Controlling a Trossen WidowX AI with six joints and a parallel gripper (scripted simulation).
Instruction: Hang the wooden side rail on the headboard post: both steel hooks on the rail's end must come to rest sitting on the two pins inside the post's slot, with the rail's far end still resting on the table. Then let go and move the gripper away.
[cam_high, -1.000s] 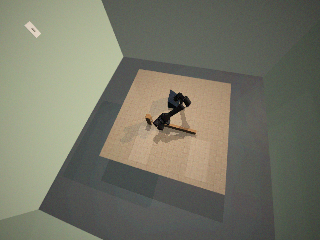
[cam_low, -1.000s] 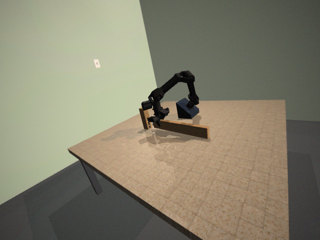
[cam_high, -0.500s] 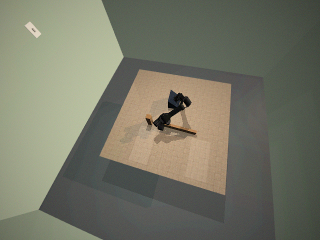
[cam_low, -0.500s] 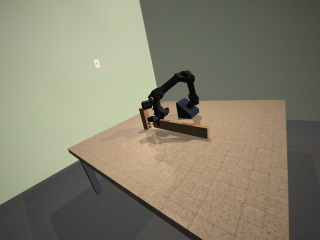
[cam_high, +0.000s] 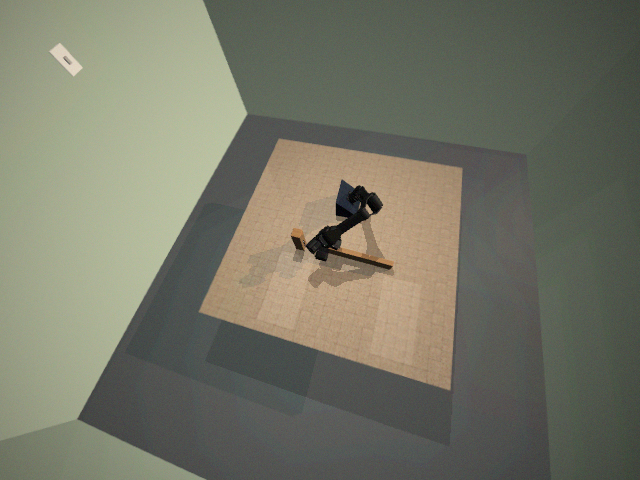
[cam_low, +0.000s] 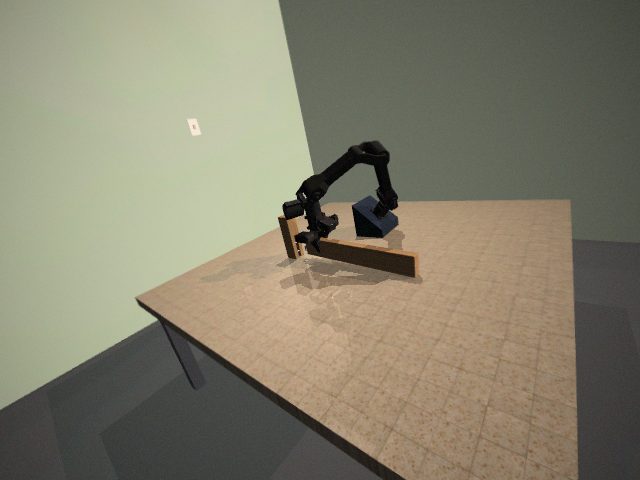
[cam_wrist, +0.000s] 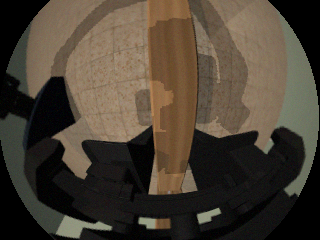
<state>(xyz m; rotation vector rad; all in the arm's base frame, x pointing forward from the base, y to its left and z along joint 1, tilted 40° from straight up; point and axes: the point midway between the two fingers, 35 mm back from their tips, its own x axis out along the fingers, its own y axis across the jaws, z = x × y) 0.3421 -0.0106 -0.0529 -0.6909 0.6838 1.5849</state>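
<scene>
Right now the headboard post is 15 cm to the right of my gripper tip, 4 cm above it and 1 cm ahead of it.
</scene>
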